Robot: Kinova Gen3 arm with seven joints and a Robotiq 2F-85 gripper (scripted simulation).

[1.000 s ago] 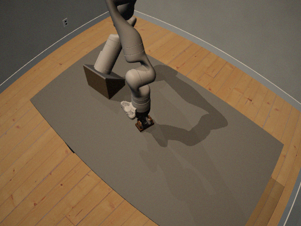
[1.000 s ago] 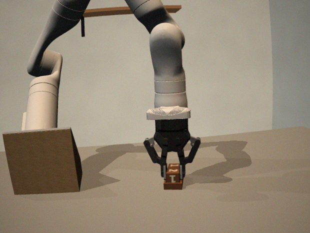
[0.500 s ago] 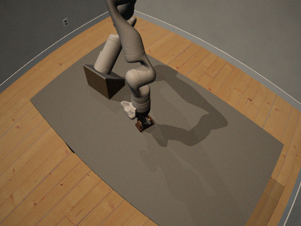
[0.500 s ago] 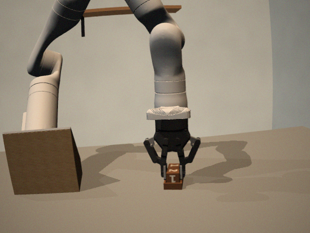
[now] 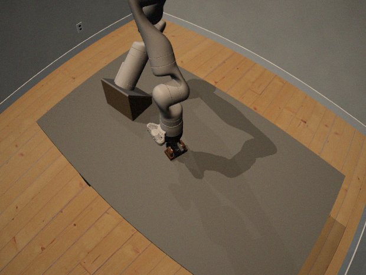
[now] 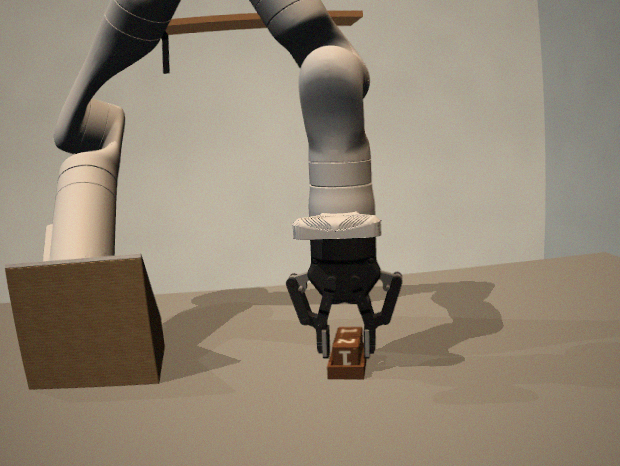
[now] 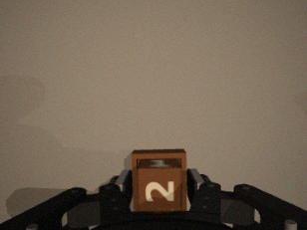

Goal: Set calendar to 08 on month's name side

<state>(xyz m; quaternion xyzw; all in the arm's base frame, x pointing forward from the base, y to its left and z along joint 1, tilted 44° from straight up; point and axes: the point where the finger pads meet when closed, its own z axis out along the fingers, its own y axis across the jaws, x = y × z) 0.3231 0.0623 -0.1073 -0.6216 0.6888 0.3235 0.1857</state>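
My gripper is now 1 cm above the brown cube. Round my hand: brown tray 3 cm below, 2 cm to the left.
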